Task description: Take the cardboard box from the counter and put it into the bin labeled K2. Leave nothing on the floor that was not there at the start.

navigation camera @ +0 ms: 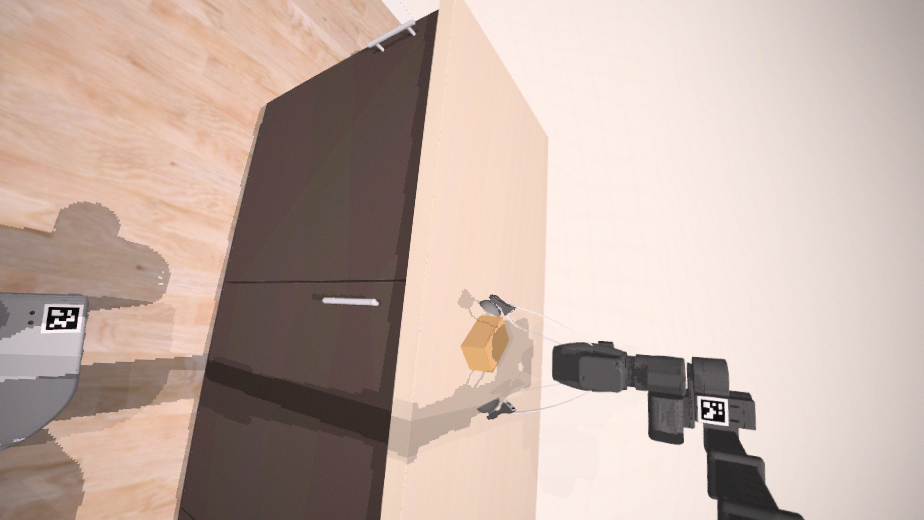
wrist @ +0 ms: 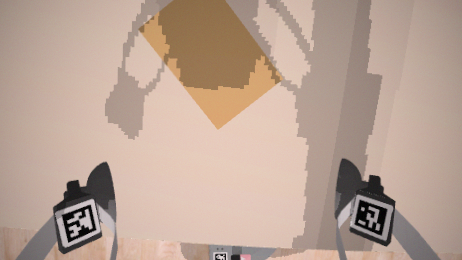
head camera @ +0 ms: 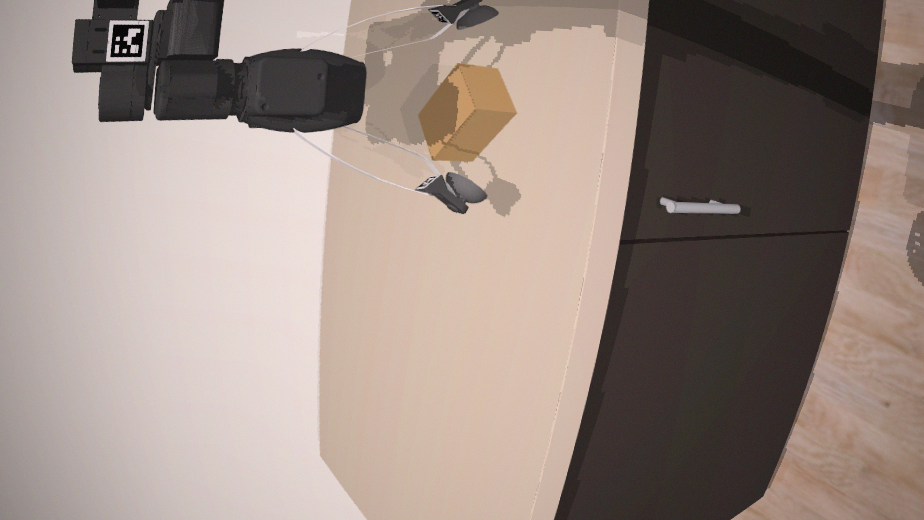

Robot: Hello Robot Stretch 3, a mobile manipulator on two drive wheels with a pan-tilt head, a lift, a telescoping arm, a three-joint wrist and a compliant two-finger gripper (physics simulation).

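Places are measured from the robot's base along level axes (x back, y right, z up), in metres.
Where they show: gripper, fingertip midpoint: [navigation camera: 479,354] [head camera: 488,102].
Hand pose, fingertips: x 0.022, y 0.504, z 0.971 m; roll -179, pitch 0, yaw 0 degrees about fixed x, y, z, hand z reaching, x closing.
Observation:
Each offset is from my fingertips to the top centre of the thing. "spot": to the spot under its first point. Level surfaces: height alone.
The cardboard box {dx -0.009, dy +0.090, dz -0.011 m} [head camera: 475,122] [navigation camera: 481,349] [wrist: 215,65] is a plain orange-brown block. It sits on the light wooden counter {dz -0.061 m} [head camera: 439,336] [navigation camera: 484,194] [wrist: 45,110], turned at an angle to the gripper. My gripper [head camera: 471,102] [navigation camera: 496,357] [wrist: 225,182] is open and points down over the counter. In the head and navigation views its fingertips appear on either side of the box, apart from it. In the wrist view the box lies beyond the fingertips, toward the top, with its far part cut off. The gripper's shadow falls on the box. The bin labeled K2 does not show.
Dark cabinet doors [head camera: 724,336] [navigation camera: 323,181] with bar handles {spot: dx -0.080, dy -0.091, dz -0.219 m} [head camera: 704,207] [navigation camera: 350,301] form the counter's front. A pale wall [head camera: 161,323] [navigation camera: 711,194] stands behind. Part of the robot's grey base [navigation camera: 38,368] is above the wood floor {dz -0.970 m} [head camera: 859,388] [navigation camera: 129,129] in front.

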